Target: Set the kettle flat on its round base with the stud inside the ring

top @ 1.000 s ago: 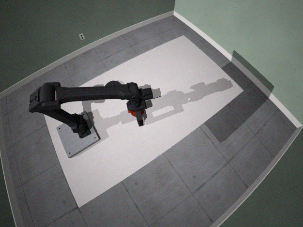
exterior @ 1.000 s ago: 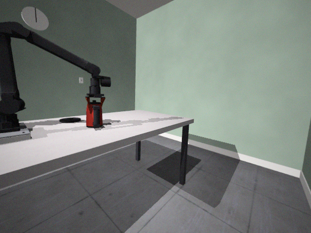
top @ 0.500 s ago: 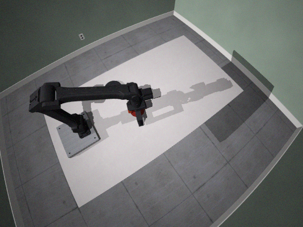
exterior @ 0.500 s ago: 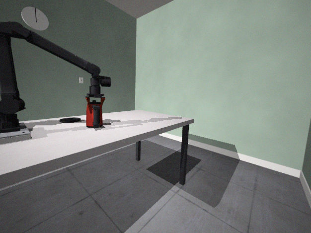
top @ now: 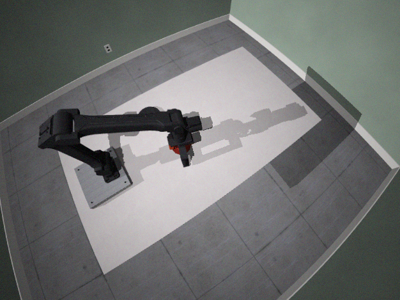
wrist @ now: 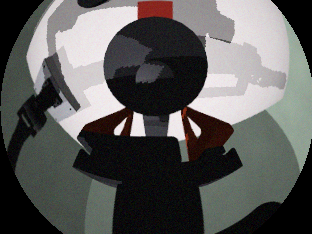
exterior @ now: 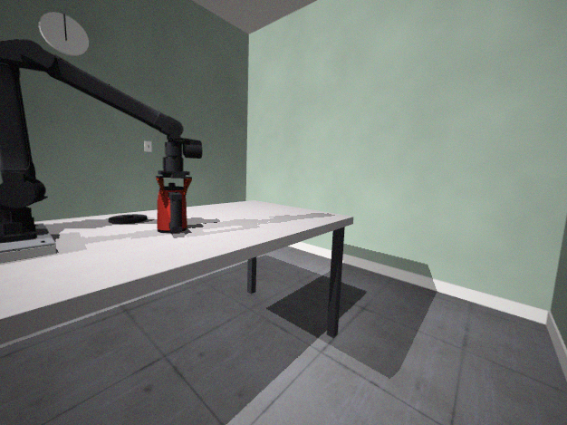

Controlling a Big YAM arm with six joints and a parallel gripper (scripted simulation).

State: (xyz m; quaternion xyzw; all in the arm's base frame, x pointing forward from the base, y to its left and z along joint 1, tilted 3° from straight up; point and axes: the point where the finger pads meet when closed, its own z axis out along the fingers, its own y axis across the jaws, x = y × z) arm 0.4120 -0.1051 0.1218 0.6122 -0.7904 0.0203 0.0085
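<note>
The red kettle lies 20 mm to the left of my hand and 50 mm below it. The rest, counted from my hand: black round base: 80 mm behind, 340 mm to the left, 140 mm below.
</note>
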